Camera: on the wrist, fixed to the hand. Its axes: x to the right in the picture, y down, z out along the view.
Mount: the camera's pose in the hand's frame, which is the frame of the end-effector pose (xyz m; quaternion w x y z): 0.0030 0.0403 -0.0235 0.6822 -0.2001 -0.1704 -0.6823
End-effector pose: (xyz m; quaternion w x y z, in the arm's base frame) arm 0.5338 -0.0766 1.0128 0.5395 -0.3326 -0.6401 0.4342
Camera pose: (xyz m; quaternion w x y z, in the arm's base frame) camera 0.5545 -0.0531 0.9781 0.4887 0.1759 -0.8424 -0.1433
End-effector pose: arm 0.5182 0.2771 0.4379 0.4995 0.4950 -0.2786 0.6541
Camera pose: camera 0.4720 0.2845 0.4376 0.8386 0.5393 -0.0683 -0.0347
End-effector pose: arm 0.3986 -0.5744 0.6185 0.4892 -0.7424 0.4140 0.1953
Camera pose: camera 0.3652 -0.6037 0.6041 0.3890 -0.8535 -0.3465 0.0088
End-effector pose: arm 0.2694 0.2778 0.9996 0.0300 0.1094 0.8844 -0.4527
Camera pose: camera 0.2765 0.3201 0.9810 0.1158 0.6119 -0.7635 0.1710
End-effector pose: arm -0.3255 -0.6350 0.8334 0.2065 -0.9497 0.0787 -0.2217
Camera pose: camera -0.3358 -0.6805 0.8365 0.1870 0.7807 0.5851 0.1146
